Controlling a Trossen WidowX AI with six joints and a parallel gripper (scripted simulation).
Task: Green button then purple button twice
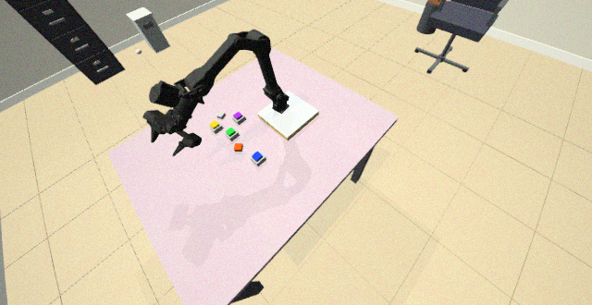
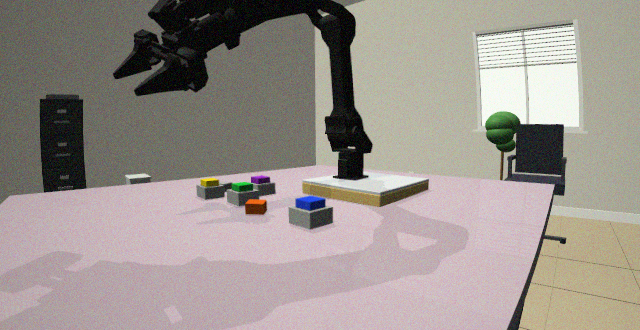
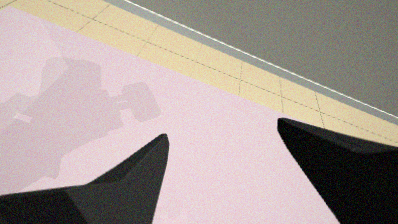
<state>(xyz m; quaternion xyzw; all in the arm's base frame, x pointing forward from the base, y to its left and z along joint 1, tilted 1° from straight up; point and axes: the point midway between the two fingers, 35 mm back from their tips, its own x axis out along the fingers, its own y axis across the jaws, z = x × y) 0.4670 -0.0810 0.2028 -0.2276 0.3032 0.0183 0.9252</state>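
The green button is 24 cm behind my gripper tip, 18 cm below it and 1 cm to the right of it. From my gripper tip the other things lie so: blue button 22 cm behind, 18 cm to the left, 18 cm below; yellow button 23 cm behind, 18 cm below, 11 cm to the right; orange block 21 cm below, 21 cm behind, 7 cm to the left.
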